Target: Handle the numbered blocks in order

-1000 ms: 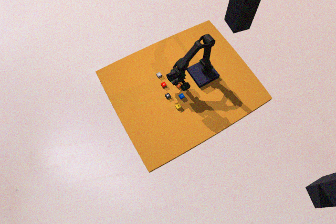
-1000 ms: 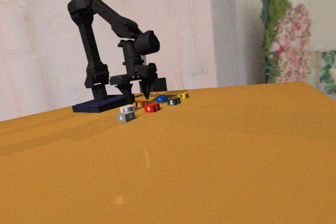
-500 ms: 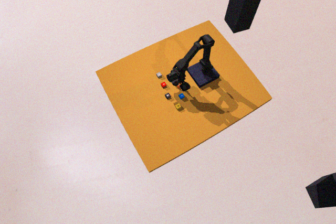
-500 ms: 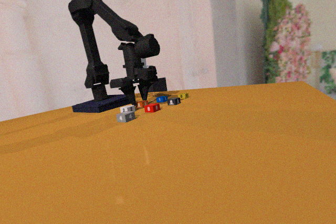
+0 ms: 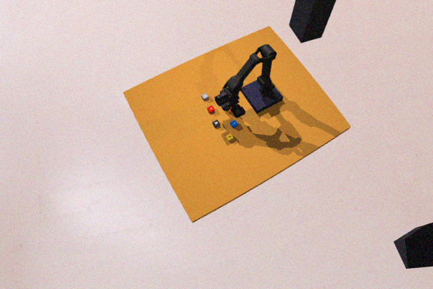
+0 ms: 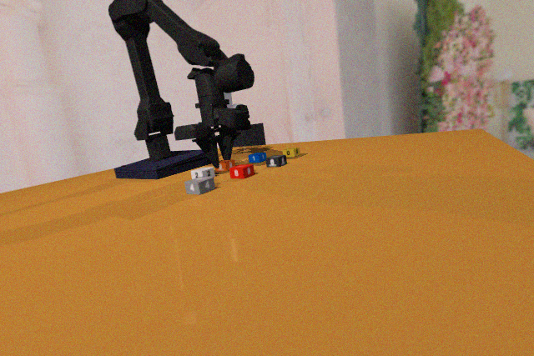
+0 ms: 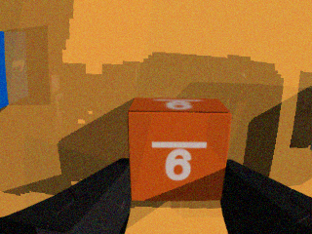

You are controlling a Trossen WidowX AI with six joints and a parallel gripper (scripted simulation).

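Now: gripper tip 1 cm short of the orange block. Also, from my gripper tip: red block: 11 cm ahead, 4 cm to the right; white block: 3 cm ahead, 7 cm to the right; blue block: 2 cm ahead, 9 cm to the left.
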